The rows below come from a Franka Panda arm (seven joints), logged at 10 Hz.
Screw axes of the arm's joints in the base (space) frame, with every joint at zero. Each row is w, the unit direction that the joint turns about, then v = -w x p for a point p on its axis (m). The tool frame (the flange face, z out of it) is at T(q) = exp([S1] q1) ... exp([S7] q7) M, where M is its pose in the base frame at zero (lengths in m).
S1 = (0, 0, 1, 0, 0, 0)
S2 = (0, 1, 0, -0.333, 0, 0)
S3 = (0, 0, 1, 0, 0, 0)
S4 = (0, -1, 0, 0.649, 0, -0.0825)
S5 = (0, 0, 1, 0, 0, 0)
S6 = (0, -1, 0, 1.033, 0, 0)
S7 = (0, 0, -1, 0, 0.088, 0)
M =
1 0 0 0.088
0 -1 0 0
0 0 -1 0.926
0 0 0 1
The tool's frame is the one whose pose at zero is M.
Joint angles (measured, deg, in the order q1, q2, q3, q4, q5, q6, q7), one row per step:
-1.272 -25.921 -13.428 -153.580 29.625 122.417 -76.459
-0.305 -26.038 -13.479 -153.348 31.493 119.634 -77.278
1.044 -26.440 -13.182 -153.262 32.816 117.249 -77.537
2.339 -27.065 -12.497 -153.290 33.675 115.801 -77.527
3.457 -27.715 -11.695 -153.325 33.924 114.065 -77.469
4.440 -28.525 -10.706 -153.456 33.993 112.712 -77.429
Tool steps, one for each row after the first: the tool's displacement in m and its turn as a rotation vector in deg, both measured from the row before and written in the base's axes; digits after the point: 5 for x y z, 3 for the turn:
-0.00146 0.01109 0.00063 2.730 1.033 1.798
-0.00165 0.01496 0.00197 2.031 0.949 2.222
-0.00143 0.01524 0.00333 1.065 0.377 2.137
-0.00292 0.01468 0.00295 0.623 0.657 2.552
-0.00353 0.01410 0.00341 0.207 0.321 2.509

